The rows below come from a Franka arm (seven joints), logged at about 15 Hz.
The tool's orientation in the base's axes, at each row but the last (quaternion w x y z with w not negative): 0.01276 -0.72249 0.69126 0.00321; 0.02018 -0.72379 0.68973 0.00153; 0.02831 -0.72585 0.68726 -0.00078; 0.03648 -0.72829 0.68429 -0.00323; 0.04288 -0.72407 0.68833 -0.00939; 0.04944 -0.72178 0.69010 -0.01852; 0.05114 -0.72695 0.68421 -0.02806; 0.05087 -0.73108 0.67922 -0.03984; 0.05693 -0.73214 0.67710 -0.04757; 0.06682 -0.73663 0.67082 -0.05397; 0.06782 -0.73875 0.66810 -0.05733; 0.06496 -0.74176 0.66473 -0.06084; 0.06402 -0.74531 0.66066 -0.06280
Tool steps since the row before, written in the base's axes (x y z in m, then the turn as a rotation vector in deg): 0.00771 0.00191 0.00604 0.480 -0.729 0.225; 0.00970 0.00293 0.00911 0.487 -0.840 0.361; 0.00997 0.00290 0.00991 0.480 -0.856 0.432; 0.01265 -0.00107 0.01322 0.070 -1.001 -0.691; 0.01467 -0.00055 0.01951 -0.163 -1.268 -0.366; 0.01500 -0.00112 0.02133 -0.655 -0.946 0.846; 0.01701 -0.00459 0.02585 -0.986 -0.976 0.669; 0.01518 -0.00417 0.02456 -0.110 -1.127 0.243; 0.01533 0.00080 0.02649 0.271 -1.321 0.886; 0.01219 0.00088 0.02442 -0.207 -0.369 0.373; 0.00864 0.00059 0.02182 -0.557 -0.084 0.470; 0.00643 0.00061 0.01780 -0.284 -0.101 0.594; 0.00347 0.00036 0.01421 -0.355 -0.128 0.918
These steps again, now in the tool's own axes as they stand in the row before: -0.00170 -0.00787 -0.00589 0.744 -0.451 -0.235; -0.00273 -0.01007 -0.00876 0.851 -0.456 -0.375; -0.00272 -0.01052 -0.00938 0.864 -0.451 -0.446; 0.00127 -0.01330 -0.01255 1.034 0.031 0.644; 0.00043 -0.01605 -0.01840 1.273 0.252 0.290; 0.00094 -0.01694 -0.01984 0.878 0.610 -0.947; 0.00488 -0.01952 -0.02395 0.893 0.960 -0.809; 0.00502 -0.01787 -0.02251 1.113 0.159 -0.278; 0.00021 -0.01909 -0.02393 1.332 -0.297 -0.862; 0.00002 -0.01621 -0.02197 0.344 0.173 -0.412; 0.00015 -0.01238 -0.01995 0.025 0.471 -0.562; 0.00016 -0.00951 -0.01637 0.072 0.183 -0.636; 0.00018 -0.00597 -0.01336 0.093 0.198 -0.968
